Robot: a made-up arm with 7 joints. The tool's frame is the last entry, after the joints.
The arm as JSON. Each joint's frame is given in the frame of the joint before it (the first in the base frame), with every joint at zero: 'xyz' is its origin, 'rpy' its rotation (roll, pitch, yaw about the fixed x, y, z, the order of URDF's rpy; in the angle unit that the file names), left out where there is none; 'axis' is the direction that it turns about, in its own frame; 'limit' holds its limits. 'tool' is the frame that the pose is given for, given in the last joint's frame.
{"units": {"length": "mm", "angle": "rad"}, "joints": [
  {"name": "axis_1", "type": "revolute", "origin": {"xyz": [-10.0, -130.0, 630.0]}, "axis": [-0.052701, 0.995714, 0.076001], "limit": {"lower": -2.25, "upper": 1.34}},
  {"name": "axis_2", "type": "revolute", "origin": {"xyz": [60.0, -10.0, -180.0]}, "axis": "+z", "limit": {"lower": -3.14, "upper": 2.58}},
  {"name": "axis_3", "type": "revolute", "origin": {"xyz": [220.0, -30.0, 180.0]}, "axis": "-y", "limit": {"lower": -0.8, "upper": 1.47}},
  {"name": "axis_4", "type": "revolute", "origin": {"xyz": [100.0, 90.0, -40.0]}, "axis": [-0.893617, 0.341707, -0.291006], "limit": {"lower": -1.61, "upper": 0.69}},
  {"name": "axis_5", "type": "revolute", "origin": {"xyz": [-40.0, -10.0, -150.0]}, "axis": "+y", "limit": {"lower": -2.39, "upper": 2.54}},
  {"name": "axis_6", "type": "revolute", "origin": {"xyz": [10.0, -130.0, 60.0]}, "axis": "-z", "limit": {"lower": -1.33, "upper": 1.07}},
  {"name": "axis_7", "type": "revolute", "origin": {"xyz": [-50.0, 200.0, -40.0]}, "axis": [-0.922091, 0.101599, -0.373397], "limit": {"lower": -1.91, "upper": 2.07}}
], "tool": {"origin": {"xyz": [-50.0, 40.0, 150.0], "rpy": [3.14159, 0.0, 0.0]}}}
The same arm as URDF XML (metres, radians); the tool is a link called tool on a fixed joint. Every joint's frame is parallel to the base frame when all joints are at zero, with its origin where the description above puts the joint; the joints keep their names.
<robot name="arm">
<joint name="axis_1" type="revolute"><parent link="base"/><child link="link1"/><origin xyz="-0.01 -0.13 0.63" rpy="0 0 0"/><axis xyz="-0.052701 0.995714 0.076001"/><limit lower="-2.25" upper="1.34"/></joint>
<joint name="axis_2" type="revolute"><parent link="link1"/><child link="link2"/><origin xyz="0.06 -0.01 -0.18" rpy="0 0 0"/><axis xyz="0 0 1"/><limit lower="-3.14" upper="2.58"/></joint>
<joint name="axis_3" type="revolute"><parent link="link2"/><child link="link3"/><origin xyz="0.22 -0.03 0.18" rpy="0 0 0"/><axis xyz="0 -1 0"/><limit lower="-0.8" upper="1.47"/></joint>
<joint name="axis_4" type="revolute"><parent link="link3"/><child link="link4"/><origin xyz="0.1 0.09 -0.04" rpy="0 0 0"/><axis xyz="-0.893617 0.341707 -0.291006"/><limit lower="-1.61" upper="0.69"/></joint>
<joint name="axis_5" type="revolute"><parent link="link4"/><child link="link5"/><origin xyz="-0.04 -0.01 -0.15" rpy="0 0 0"/><axis xyz="0 1 0"/><limit lower="-2.39" upper="2.54"/></joint>
<joint name="axis_6" type="revolute"><parent link="link5"/><child link="link6"/><origin xyz="0.01 -0.13 0.06" rpy="0 0 0"/><axis xyz="0 0 -1"/><limit lower="-1.33" upper="1.07"/></joint>
<joint name="axis_7" type="revolute"><parent link="link6"/><child link="link7"/><origin xyz="-0.05 0.2 -0.04" rpy="0 0 0"/><axis xyz="-0.922091 0.101599 -0.373397"/><limit lower="-1.91" upper="2.07"/></joint>
<joint name="tool_joint" type="fixed"><parent link="link7"/><child link="tool"/><origin xyz="-0.05 0.04 0.15" rpy="3.1416 0 0"/></joint>
<link name="base"/>
<link name="link1"/>
<link name="link2"/>
<link name="link3"/>
<link name="link4"/>
<link name="link5"/>
<link name="link6"/>
<link name="link7"/>
<link name="tool"/>
</robot>

